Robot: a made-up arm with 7 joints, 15 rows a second.
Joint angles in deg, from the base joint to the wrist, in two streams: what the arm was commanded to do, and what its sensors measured. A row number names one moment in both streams.
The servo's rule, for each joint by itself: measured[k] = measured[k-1] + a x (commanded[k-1-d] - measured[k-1]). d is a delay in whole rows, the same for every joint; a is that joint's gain. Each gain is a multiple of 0.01, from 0.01 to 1. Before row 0 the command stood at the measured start. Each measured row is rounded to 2 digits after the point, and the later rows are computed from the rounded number. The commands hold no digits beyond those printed.
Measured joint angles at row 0: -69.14, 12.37, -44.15, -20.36, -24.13, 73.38, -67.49
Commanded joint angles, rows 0 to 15: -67.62, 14.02, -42.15, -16.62, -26.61, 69.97, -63.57; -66.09, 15.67, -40.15, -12.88, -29.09, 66.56, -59.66; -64.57, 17.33, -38.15, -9.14, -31.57, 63.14, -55.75; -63.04, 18.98, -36.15, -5.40, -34.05, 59.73, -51.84; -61.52, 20.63, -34.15, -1.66, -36.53, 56.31, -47.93; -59.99, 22.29, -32.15, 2.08, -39.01, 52.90, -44.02; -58.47, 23.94, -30.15, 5.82, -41.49, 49.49, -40.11; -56.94, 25.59, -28.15, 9.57, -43.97, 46.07, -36.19; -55.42, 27.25, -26.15, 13.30, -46.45, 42.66, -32.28; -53.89, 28.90, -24.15, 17.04, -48.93, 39.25, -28.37; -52.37, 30.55, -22.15, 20.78, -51.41, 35.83, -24.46; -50.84, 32.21, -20.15, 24.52, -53.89, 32.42, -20.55; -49.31, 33.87, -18.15, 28.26, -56.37, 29.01, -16.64; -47.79, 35.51, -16.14, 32.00, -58.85, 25.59, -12.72; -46.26, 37.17, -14.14, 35.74, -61.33, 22.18, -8.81; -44.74, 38.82, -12.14, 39.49, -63.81, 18.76, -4.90
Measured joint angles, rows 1 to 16: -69.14, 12.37, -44.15, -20.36, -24.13, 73.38, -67.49; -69.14, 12.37, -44.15, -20.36, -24.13, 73.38, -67.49; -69.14, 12.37, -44.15, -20.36, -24.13, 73.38, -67.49; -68.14, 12.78, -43.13, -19.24, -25.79, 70.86, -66.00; -66.79, 13.50, -41.61, -17.33, -28.00, 67.68, -63.59; -65.32, 14.46, -39.85, -14.87, -30.39, 64.32, -60.61; -63.82, 15.59, -37.96, -12.03, -32.84, 60.92, -57.28; -62.30, 16.85, -36.02, -8.92, -35.31, 57.51, -53.73; -60.78, 18.21, -34.05, -5.62, -37.79, 54.10, -50.04; -59.26, 19.64, -32.06, -2.19, -40.27, 50.69, -46.27; -57.73, 21.13, -30.07, 1.34, -42.75, 47.27, -42.44; -56.21, 22.66, -28.07, 4.93, -45.23, 43.86, -38.58; -54.68, 24.22, -26.07, 8.56, -47.71, 40.45, -34.70; -53.16, 25.80, -24.07, 12.23, -50.19, 37.03, -30.81; -51.63, 27.40, -22.07, 15.92, -52.67, 33.62, -26.91; -50.10, 29.02, -20.07, 19.62, -55.15, 30.21, -23.01
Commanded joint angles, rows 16 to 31: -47.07, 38.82, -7.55, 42.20, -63.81, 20.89, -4.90; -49.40, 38.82, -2.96, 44.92, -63.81, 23.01, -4.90; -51.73, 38.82, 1.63, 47.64, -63.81, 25.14, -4.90; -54.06, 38.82, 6.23, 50.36, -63.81, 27.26, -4.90; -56.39, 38.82, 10.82, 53.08, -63.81, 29.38, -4.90; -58.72, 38.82, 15.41, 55.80, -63.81, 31.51, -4.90; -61.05, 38.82, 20.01, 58.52, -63.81, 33.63, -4.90; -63.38, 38.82, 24.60, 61.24, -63.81, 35.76, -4.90; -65.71, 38.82, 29.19, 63.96, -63.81, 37.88, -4.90; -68.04, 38.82, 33.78, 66.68, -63.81, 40.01, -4.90; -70.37, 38.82, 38.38, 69.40, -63.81, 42.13, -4.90; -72.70, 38.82, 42.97, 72.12, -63.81, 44.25, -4.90; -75.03, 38.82, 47.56, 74.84, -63.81, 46.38, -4.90; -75.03, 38.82, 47.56, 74.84, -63.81, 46.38, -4.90; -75.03, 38.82, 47.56, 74.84, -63.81, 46.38, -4.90; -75.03, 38.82, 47.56, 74.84, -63.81, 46.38, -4.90
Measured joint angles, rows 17 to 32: -48.58, 30.64, -18.07, 23.33, -57.63, 26.79, -19.10; -47.05, 32.27, -16.07, 27.05, -60.11, 23.38, -15.19; -45.53, 33.91, -14.07, 30.78, -62.59, 19.96, -11.28; -46.55, 35.14, -10.74, 34.21, -63.41, 20.65, -8.86; -48.43, 36.06, -6.77, 37.42, -63.68, 22.40, -7.36; -50.61, 36.75, -2.49, 40.49, -63.77, 24.43, -6.43; -52.89, 37.27, 1.96, 43.45, -63.80, 26.52, -5.85; -55.20, 37.66, 6.48, 46.34, -63.81, 28.64, -5.49; -57.52, 37.95, 11.03, 49.18, -63.81, 30.76, -5.27; -59.85, 38.17, 15.61, 51.98, -63.81, 32.88, -5.13; -62.18, 38.33, 20.19, 54.76, -63.81, 35.01, -5.04; -64.51, 38.45, 24.78, 57.52, -63.81, 37.13, -4.99; -66.84, 38.54, 29.37, 60.27, -63.81, 39.26, -4.96; -69.17, 38.61, 33.97, 63.01, -63.81, 41.38, -4.94; -71.50, 38.66, 38.56, 65.74, -63.81, 43.50, -4.92; -73.83, 38.70, 43.15, 68.47, -63.81, 45.63, -4.91
